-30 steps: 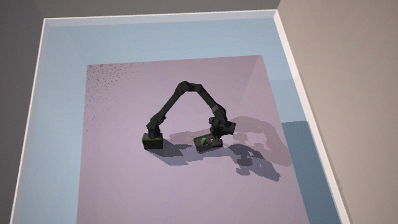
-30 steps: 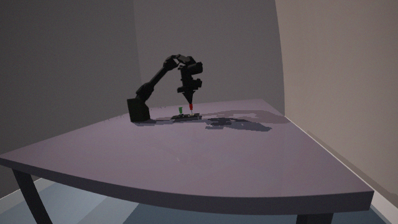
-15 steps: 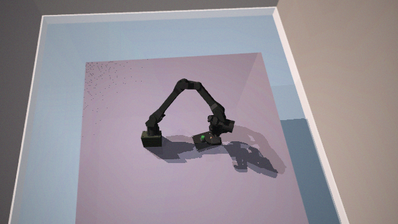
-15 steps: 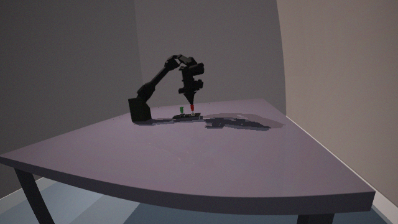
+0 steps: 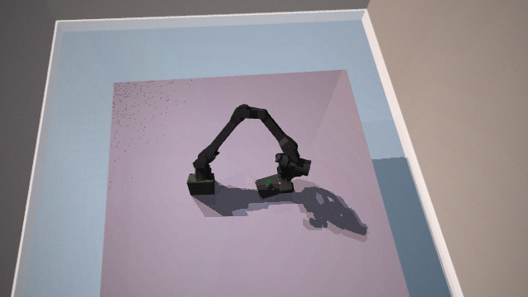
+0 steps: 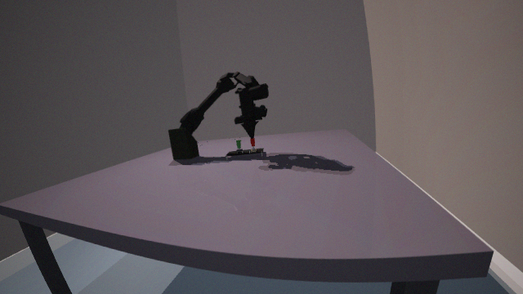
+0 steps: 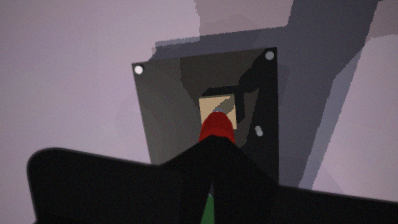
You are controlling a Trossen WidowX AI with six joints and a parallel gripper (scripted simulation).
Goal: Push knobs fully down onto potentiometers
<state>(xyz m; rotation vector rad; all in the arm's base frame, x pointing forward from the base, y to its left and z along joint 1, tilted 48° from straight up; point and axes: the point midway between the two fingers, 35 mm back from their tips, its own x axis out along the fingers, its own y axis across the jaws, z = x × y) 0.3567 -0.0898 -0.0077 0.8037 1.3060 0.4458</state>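
Right now the green knob is 6 cm behind my gripper tip, 2 cm below it and 1 cm to the left of it. The rest, counted from my gripper tip: red knob (2 cm below).
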